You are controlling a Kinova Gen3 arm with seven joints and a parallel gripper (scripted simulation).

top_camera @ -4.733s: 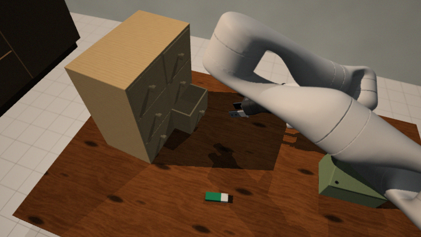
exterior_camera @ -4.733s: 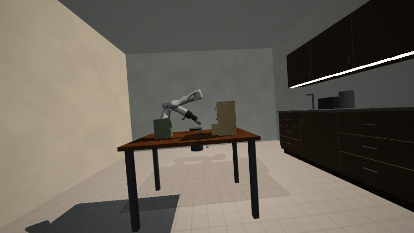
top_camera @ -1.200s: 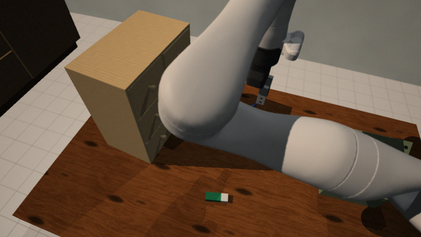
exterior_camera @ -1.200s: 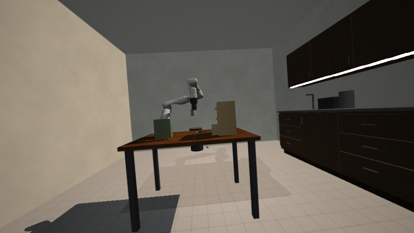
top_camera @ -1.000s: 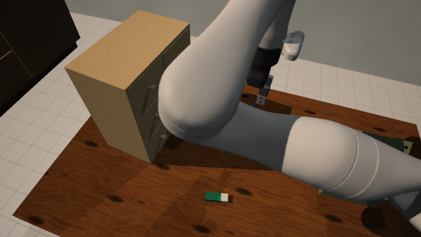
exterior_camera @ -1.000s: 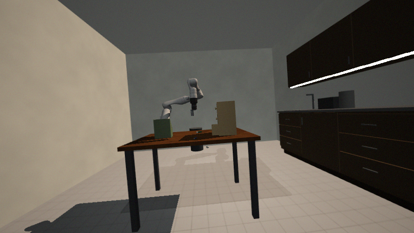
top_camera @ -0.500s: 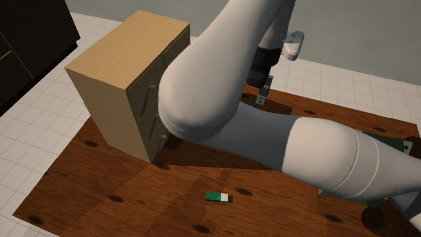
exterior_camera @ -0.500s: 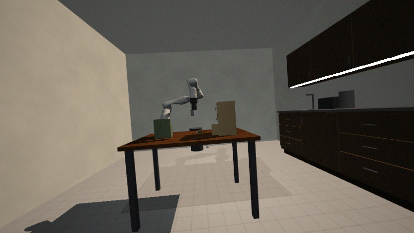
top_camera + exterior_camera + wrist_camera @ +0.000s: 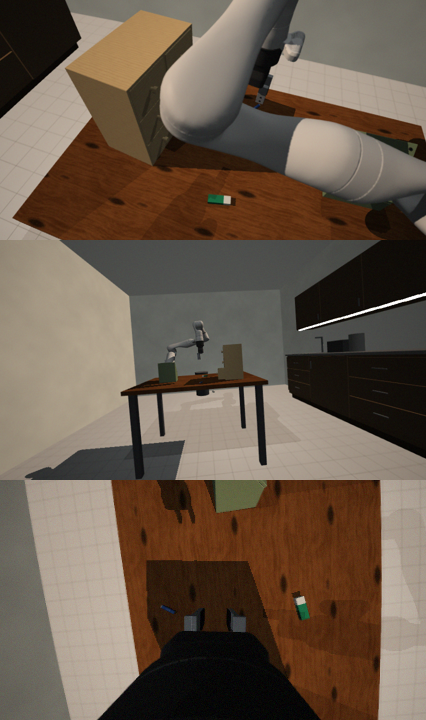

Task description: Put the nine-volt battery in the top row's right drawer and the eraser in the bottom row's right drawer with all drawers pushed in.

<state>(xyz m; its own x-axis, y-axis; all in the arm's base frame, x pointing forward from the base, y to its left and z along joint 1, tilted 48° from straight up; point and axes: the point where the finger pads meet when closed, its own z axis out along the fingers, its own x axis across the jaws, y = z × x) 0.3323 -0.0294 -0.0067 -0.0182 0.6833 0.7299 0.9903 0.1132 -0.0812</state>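
Now: hand 1 cm short of the eraser, 24 cm to the right of it and 22 cm above it. From my hand the other things lie so: nine-volt battery (34 cm ahead, 4 cm to the left, 1 cm above); then small blue stick (3 cm ahead, 15 cm to the right, 22 cm below).
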